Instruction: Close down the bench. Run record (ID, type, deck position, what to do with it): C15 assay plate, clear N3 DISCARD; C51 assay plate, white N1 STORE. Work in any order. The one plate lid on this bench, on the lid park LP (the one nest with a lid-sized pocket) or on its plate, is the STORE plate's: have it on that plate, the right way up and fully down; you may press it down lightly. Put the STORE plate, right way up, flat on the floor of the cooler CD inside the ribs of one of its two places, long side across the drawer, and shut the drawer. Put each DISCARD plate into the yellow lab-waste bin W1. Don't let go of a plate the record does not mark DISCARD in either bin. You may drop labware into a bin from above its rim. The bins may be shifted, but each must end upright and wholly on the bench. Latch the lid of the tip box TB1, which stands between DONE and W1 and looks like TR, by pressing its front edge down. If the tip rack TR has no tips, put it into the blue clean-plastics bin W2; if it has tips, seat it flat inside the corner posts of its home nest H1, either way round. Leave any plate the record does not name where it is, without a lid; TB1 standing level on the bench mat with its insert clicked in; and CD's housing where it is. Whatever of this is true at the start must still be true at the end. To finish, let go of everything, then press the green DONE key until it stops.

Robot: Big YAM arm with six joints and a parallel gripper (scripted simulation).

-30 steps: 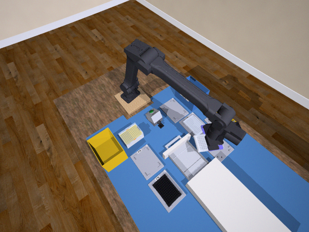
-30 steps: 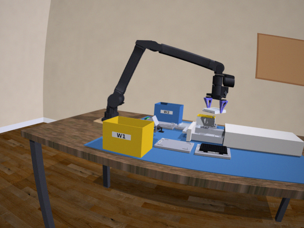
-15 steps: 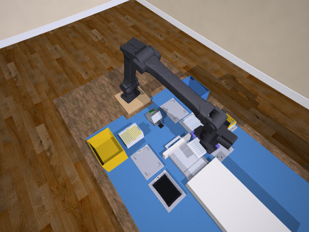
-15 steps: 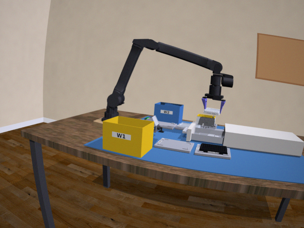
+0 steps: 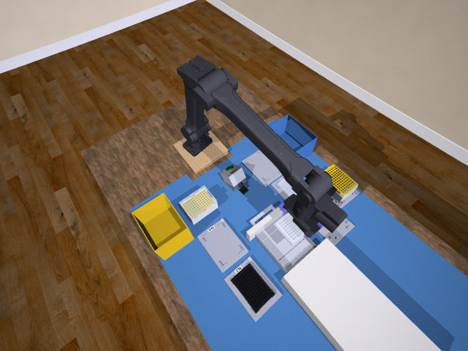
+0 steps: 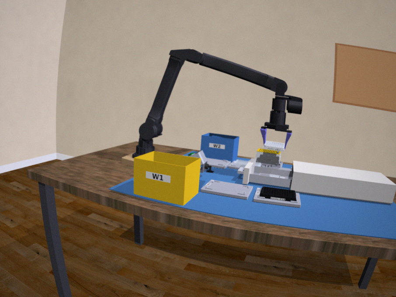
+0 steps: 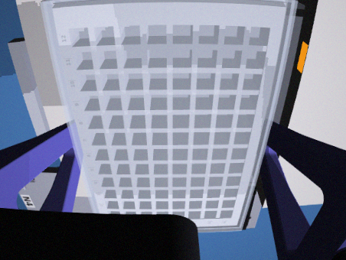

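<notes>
Right now my hand is 3 cm short of the cooler drawer, 4 cm to the left of it and 12 cm above it. From my hand the other things lie so: clear plate lid: right at my hand; then white plate: right at my hand; then white cooler CD: 16 cm ahead, 6 cm to the right, 11 cm below.
</notes>
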